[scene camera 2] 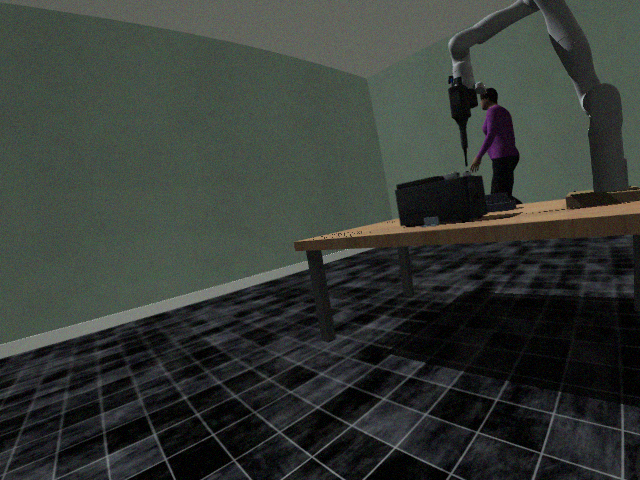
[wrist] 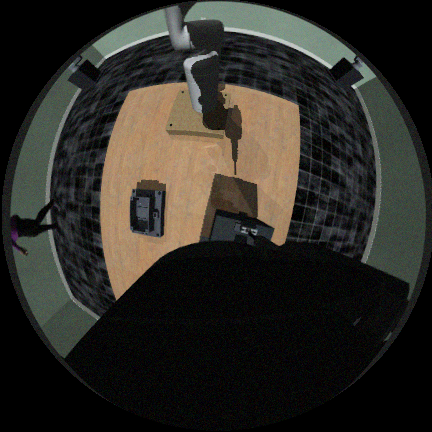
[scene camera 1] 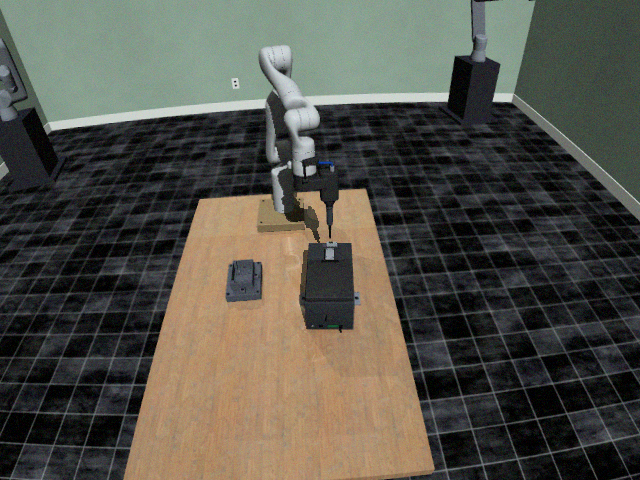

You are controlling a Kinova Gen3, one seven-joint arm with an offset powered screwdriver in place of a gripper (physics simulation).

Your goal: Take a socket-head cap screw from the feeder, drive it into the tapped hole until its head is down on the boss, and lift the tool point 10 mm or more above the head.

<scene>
I see a black screw feeder (scene camera 1: 343, 311).
</scene>
